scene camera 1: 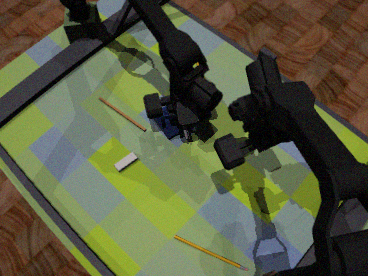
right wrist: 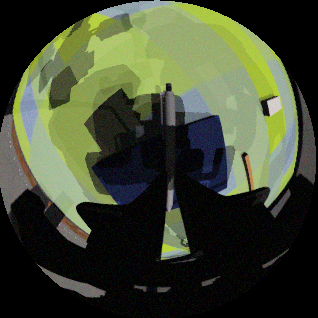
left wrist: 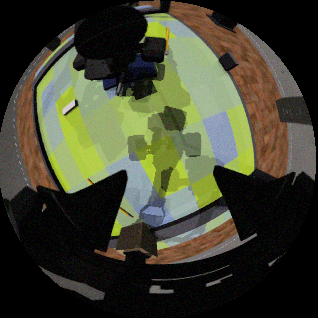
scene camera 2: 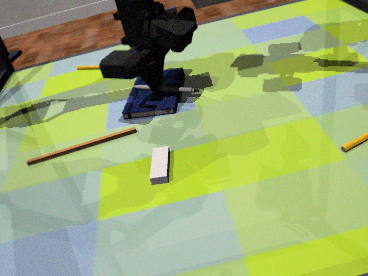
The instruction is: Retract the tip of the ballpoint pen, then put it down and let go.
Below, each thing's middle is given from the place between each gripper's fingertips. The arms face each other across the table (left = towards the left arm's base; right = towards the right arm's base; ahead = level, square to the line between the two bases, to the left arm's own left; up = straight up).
Right now my left hand is 50 mm short of the ballpoint pen [right wrist: 169, 106], 210 mm to the left of it and 140 mm above it.
Right now my right hand is 1 cm to the right of the ballpoint pen.
